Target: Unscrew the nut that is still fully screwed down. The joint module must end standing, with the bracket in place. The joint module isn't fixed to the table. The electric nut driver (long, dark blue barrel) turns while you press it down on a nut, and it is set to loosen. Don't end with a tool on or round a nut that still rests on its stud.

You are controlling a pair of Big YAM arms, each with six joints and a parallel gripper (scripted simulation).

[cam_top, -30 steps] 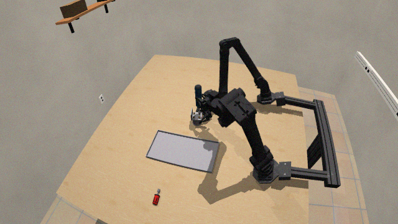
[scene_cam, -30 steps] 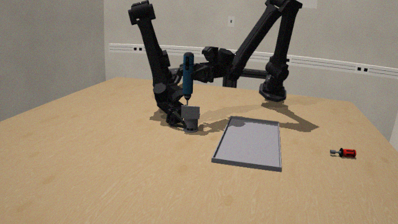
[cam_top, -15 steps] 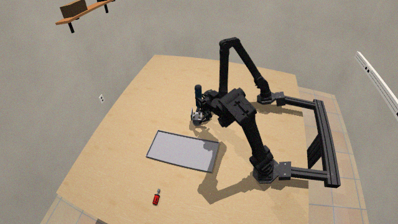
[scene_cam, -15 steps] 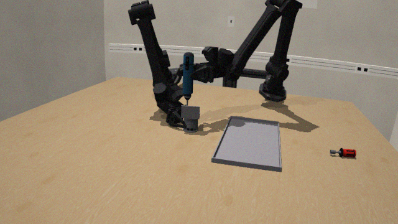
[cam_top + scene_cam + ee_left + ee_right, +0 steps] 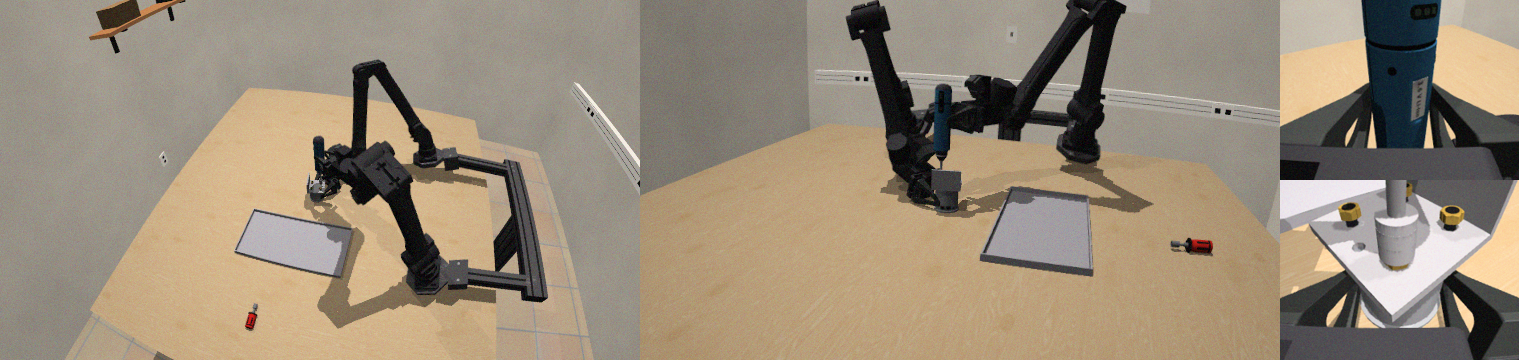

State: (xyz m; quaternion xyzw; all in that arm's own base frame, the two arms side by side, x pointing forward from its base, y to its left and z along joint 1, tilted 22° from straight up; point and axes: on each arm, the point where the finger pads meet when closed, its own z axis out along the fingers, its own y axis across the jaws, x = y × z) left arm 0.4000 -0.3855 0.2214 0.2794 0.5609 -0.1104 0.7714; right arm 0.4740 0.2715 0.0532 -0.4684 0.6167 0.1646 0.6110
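The grey bracket is 50 mm above my right hand. From my right hand the other things lie so: shallow grey tray (40 mm ahead, 250 mm to the left, 20 mm below); then small red-handled screwdriver (90 mm ahead, 590 mm to the left, 10 mm below).
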